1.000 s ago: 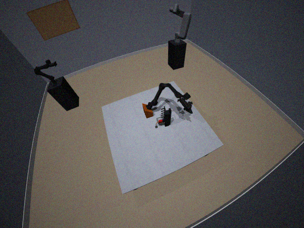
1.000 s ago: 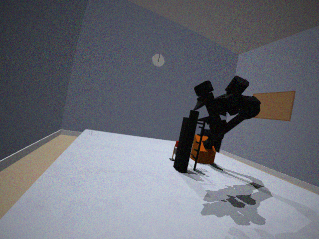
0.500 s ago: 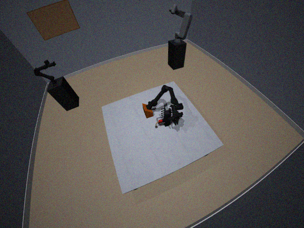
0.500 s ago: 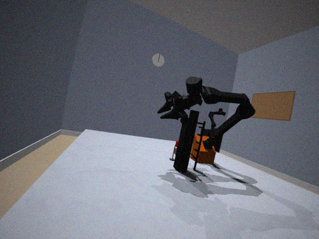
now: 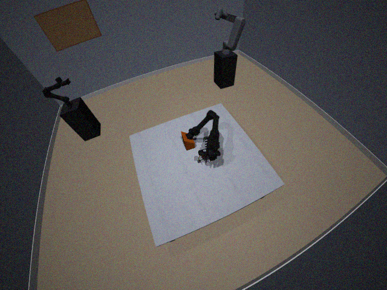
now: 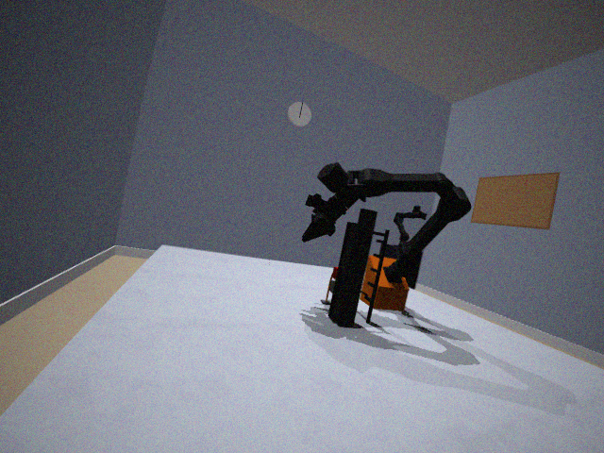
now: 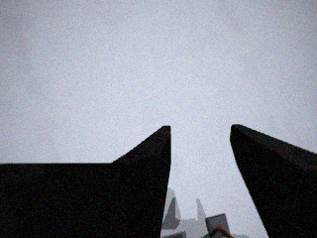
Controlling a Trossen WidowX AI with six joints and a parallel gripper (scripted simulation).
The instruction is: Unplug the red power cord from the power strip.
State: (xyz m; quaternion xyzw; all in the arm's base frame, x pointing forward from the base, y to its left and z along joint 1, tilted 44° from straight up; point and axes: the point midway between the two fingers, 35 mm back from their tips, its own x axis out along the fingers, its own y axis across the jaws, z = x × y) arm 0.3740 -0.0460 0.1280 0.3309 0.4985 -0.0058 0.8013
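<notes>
My gripper tip is 130 mm past the red plug, 40 mm to the right of it and 80 mm above it.
</notes>
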